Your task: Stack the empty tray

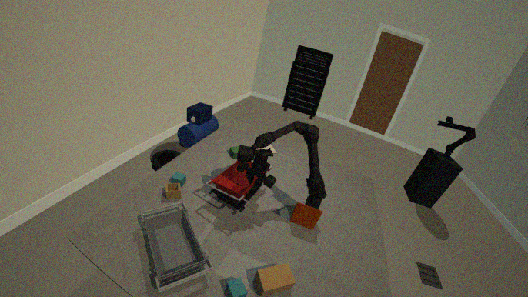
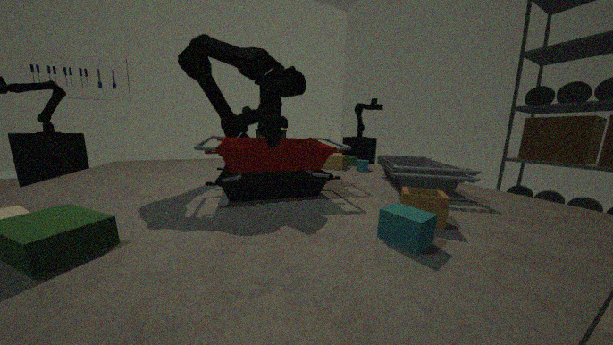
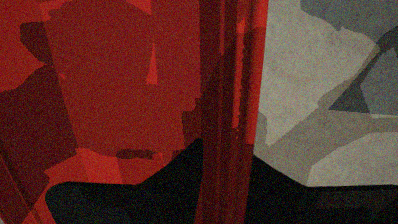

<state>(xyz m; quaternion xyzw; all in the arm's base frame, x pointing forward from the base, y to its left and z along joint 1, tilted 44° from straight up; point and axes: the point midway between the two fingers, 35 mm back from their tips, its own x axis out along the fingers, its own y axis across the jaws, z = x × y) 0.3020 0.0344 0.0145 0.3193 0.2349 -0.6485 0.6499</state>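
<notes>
The red tray is 7 cm ahead of my gripper tip, 3 cm above it and 1 cm to the right of it. Also, from my gripper tip: pale flat card 54 cm to the right, 11 cm ahead, 9 cm below.
</notes>
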